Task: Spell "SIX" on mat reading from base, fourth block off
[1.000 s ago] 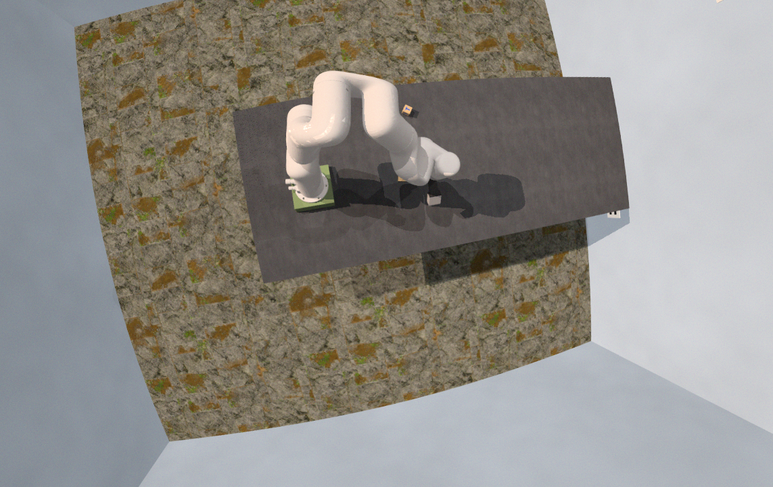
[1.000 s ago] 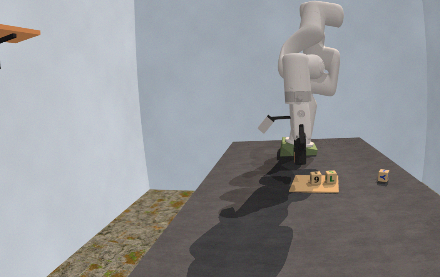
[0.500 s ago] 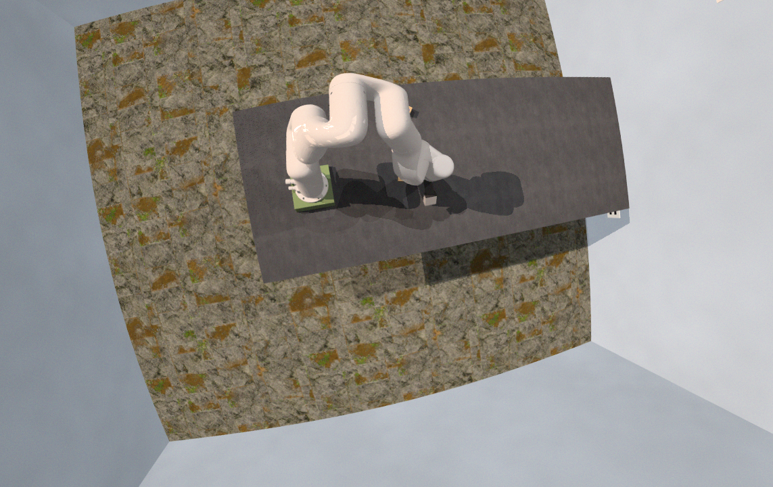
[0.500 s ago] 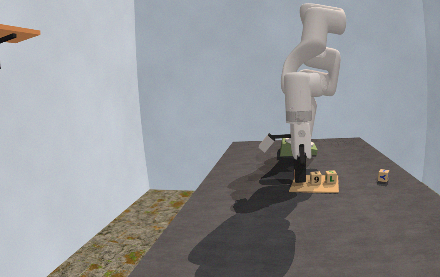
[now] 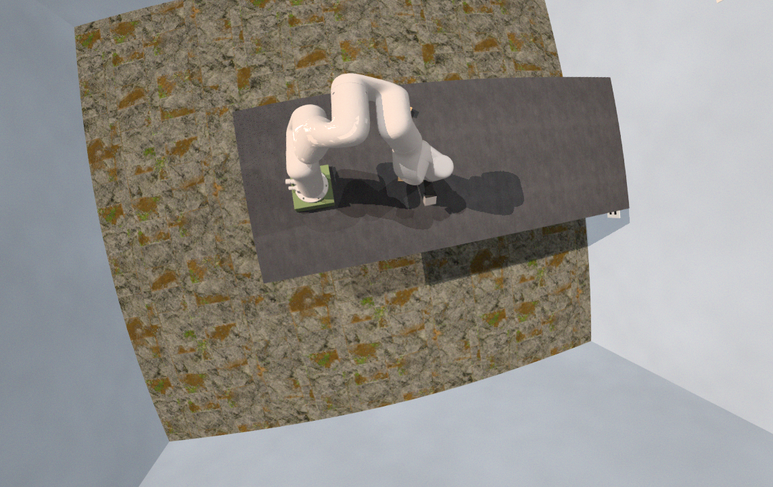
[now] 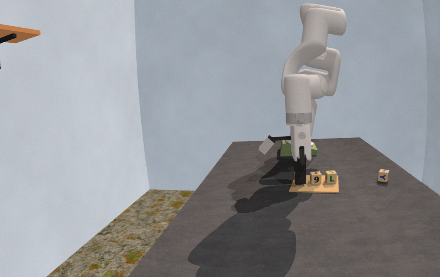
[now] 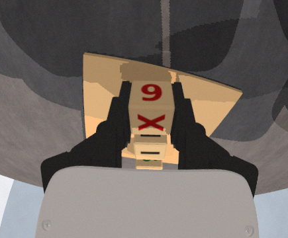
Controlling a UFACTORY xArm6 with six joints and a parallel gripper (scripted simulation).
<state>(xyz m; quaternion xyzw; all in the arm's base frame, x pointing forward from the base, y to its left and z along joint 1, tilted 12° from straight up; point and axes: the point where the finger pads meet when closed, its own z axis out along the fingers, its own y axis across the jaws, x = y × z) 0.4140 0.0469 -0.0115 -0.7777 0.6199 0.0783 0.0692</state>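
Right now the X block is 10 mm below my hand. Round my hand: tan mat 10 mm behind, 50 mm to the left, 30 mm below; S block 20 mm behind, 90 mm to the left, 10 mm below; I block 10 mm behind, 50 mm to the left, 10 mm below.
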